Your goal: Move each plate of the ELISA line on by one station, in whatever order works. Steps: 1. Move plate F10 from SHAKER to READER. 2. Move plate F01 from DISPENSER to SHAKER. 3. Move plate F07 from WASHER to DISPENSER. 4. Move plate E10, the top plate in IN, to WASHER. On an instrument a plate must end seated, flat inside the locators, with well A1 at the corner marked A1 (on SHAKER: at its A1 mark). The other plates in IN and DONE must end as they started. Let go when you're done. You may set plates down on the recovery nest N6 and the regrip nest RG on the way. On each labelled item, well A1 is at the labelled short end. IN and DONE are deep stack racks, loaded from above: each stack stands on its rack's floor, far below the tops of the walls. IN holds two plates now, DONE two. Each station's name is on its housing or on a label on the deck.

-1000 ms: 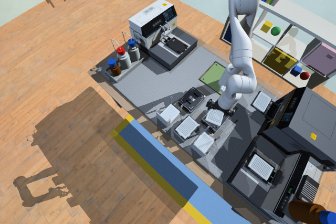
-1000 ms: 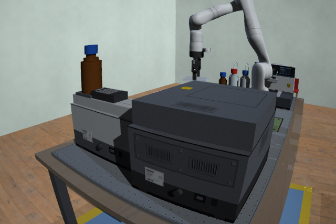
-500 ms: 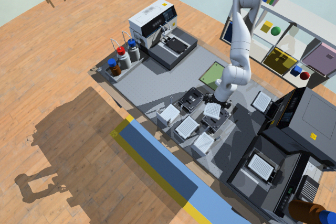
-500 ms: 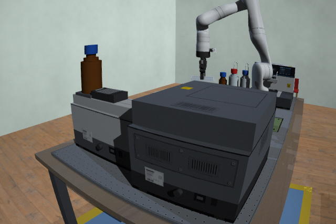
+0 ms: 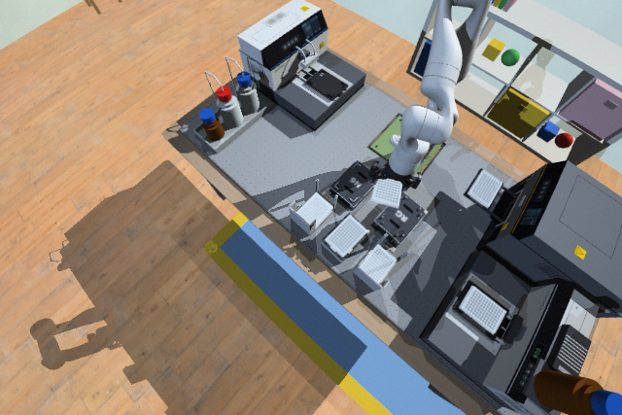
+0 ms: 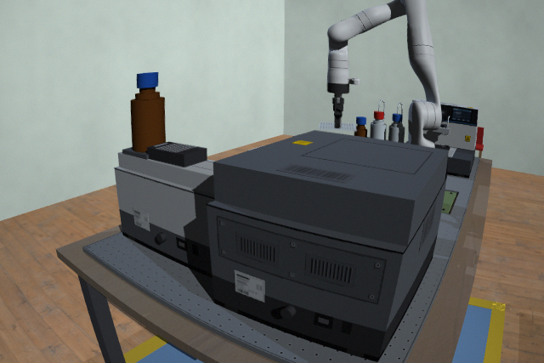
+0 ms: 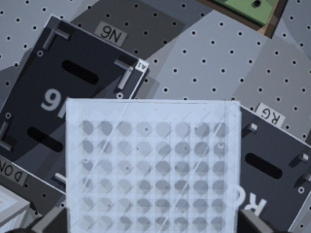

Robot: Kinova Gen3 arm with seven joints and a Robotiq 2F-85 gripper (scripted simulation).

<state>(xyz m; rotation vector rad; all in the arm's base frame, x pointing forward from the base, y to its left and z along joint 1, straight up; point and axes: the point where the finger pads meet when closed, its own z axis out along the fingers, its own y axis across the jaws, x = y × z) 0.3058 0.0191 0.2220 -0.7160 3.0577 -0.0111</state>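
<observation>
My gripper is now 550 mm to the left of the A1 mark, 310 mm past it and 130 mm above it. Round my hand: washer (740 mm to the right, 270 mm behind, 120 mm below); tall brown bottle (650 mm to the left, 170 mm ahead, 70 mm above).
</observation>
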